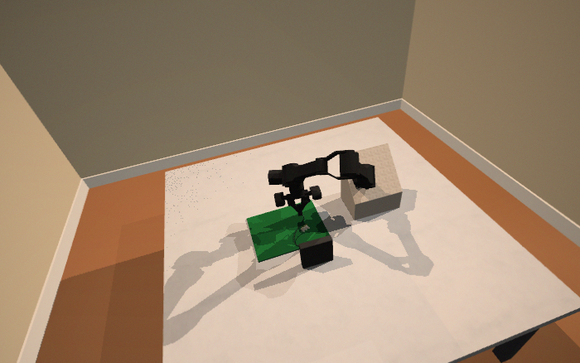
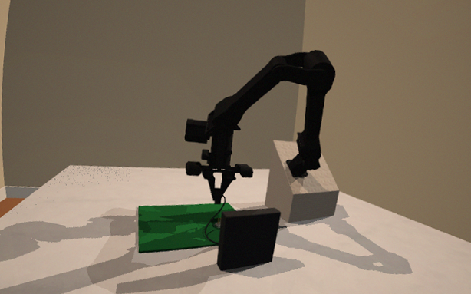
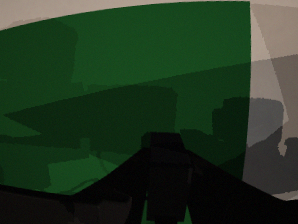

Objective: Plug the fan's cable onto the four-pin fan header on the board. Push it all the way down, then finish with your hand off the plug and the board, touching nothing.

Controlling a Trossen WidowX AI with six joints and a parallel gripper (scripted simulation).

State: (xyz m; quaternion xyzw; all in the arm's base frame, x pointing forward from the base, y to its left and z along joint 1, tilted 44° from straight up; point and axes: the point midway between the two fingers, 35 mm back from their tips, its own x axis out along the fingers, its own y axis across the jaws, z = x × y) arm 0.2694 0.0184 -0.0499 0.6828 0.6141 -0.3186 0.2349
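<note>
My gripper tip is 5 cm to the right of the pale four-pin header and 7 cm above it. The rest, counted from my gripper tip: black fan 1 cm ahead, 21 cm to the left, 1 cm below; green board 7 cm ahead, 2 cm to the left, 8 cm below; dark fan plug 1 cm to the left, 1 cm above.
</note>
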